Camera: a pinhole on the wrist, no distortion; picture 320 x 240 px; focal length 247.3 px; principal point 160.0 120.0 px. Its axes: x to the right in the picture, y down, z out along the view. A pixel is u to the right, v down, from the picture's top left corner.
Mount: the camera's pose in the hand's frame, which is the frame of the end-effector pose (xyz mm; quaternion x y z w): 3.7 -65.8 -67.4 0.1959 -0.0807 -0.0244 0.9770
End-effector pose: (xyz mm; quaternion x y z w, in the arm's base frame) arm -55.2 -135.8 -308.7 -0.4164 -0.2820 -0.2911 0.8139
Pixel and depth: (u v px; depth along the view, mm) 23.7 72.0 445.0
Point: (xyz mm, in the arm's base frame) -532.8 22.3 -245.2
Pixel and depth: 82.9 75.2 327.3
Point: -366.9 -51.6 -199.2
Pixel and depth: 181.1 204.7 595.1
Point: -281.2 294.4 -6.3
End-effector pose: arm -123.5 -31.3 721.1 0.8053 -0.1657 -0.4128 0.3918
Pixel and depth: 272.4 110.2 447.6
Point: -349.4 -116.2 318.4
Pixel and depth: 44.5 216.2 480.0
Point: -629.4 -22.5 690.6
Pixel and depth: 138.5 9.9 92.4
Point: -143.3 69.0 626.1
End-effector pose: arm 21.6 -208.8 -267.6 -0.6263 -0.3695 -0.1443 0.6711
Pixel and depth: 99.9 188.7 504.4
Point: -327.2 122.3 -340.5
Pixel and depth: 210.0 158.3 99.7
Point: -43.4 -192.1 -197.9
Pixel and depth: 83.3 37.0 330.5
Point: -326.7 -133.8 -172.9
